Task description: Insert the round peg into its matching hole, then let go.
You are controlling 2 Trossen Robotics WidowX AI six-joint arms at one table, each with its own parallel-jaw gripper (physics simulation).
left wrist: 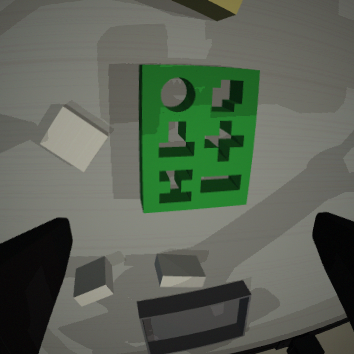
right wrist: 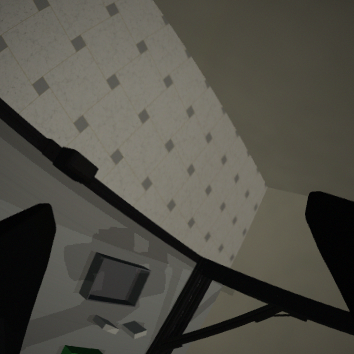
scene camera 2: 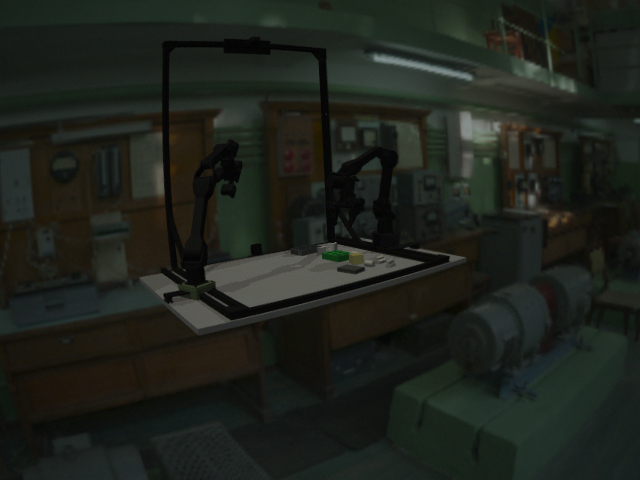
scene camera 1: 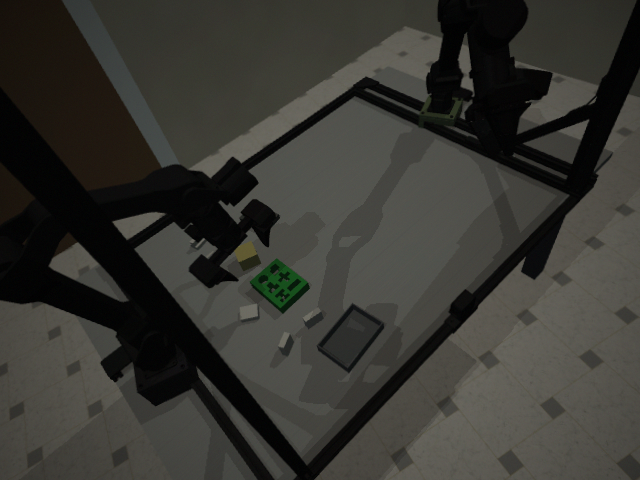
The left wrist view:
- left gripper: 196,229
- green hole board: 196,117, on the table
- dark tray: 220,312, on the table
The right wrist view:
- right gripper: 182,211
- dark tray: 111,280
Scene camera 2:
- left gripper: 342,225
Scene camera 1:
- left gripper: 252,262
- right gripper: 501,157
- green hole board: 296,287
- dark tray: 345,343
